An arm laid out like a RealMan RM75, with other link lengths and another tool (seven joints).
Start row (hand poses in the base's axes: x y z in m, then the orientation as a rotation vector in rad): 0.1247, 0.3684, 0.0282, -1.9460, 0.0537, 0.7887
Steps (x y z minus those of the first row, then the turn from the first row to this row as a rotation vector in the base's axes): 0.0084, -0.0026, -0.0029, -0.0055, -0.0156, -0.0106; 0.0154, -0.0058, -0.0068, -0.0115, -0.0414, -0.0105; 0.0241, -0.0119, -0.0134, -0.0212, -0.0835, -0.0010; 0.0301, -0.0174, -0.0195, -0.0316, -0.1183, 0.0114; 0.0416, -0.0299, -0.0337, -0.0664, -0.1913, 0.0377; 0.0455, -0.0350, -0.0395, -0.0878, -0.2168, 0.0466; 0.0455, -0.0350, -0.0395, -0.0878, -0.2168, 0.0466; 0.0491, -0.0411, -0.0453, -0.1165, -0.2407, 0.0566; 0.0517, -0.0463, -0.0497, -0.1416, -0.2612, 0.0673; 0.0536, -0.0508, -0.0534, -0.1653, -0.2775, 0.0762; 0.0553, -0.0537, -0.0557, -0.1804, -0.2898, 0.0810; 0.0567, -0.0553, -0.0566, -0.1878, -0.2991, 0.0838; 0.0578, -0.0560, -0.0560, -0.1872, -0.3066, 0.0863
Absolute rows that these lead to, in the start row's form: 0.1331, 0.3658, 0.0253, -1.9554, 0.0568, 0.7671; 0.1401, 0.3626, 0.0214, -1.9707, 0.0436, 0.7424; 0.1488, 0.3565, 0.0148, -1.9967, 0.0128, 0.7080; 0.1548, 0.3510, 0.0087, -2.0208, -0.0163, 0.6824; 0.1663, 0.3385, -0.0055, -2.0823, -0.0731, 0.6288; 0.1702, 0.3334, -0.0113, -2.1121, -0.0893, 0.6100; 0.1702, 0.3334, -0.0113, -2.1121, -0.0893, 0.6100; 0.1738, 0.3273, -0.0171, -2.1485, -0.1030, 0.5938; 0.1764, 0.3221, -0.0215, -2.1804, -0.1168, 0.5810; 0.1783, 0.3176, -0.0252, -2.2093, -0.1269, 0.5710; 0.1800, 0.3147, -0.0275, -2.2281, -0.1336, 0.5620; 0.1814, 0.3131, -0.0284, -2.2383, -0.1395, 0.5543; 0.1825, 0.3124, -0.0278, -2.2401, -0.1469, 0.5480
